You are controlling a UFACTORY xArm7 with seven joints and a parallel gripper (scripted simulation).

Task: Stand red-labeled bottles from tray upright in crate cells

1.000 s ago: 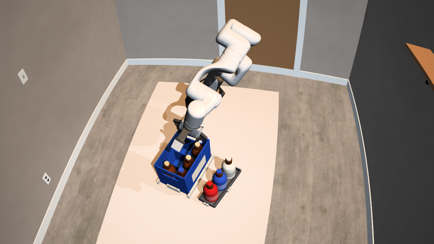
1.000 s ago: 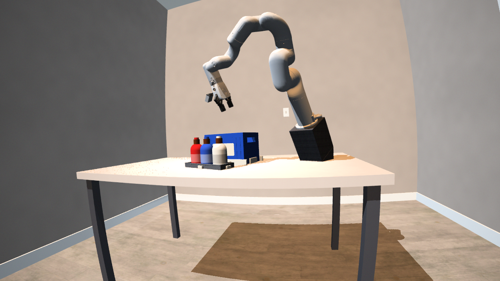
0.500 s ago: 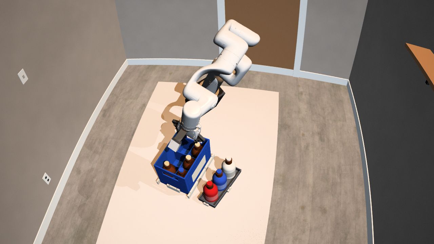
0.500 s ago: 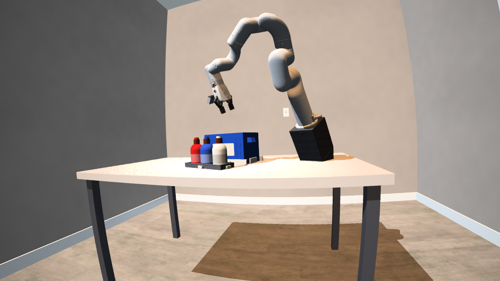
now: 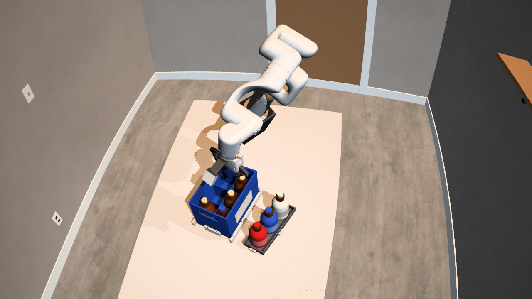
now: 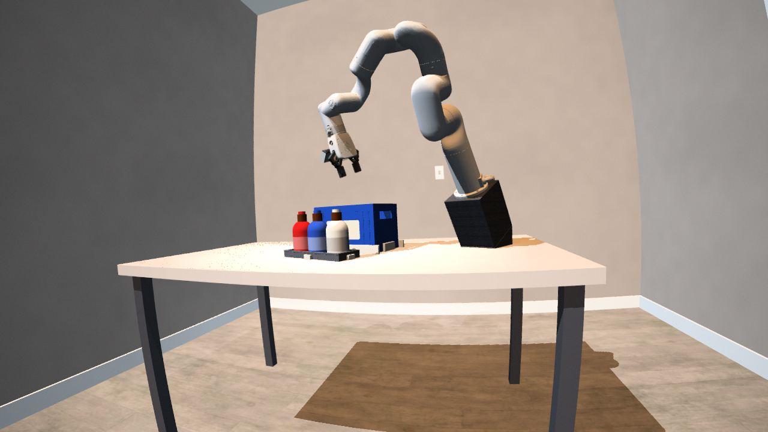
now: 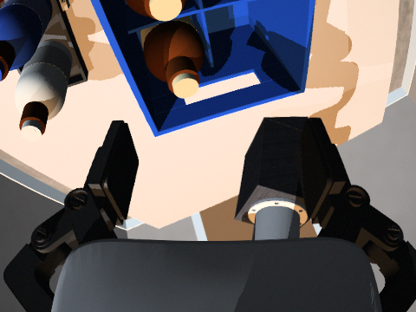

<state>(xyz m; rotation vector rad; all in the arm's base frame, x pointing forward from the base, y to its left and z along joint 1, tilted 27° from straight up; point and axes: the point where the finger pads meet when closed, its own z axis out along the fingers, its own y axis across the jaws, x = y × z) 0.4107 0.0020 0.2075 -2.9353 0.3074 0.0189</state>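
Right now my hand is 220 mm above the red-labeled bottle, 160 mm to the right of it and 110 mm short of it. The rest, counted from my hand: white-labeled bottle (220 mm below, 190 mm to the left, 60 mm behind); blue-labeled bottle (220 mm below, 170 mm to the left, 30 mm ahead); blue crate (220 mm below, 40 mm to the right, 10 mm ahead).
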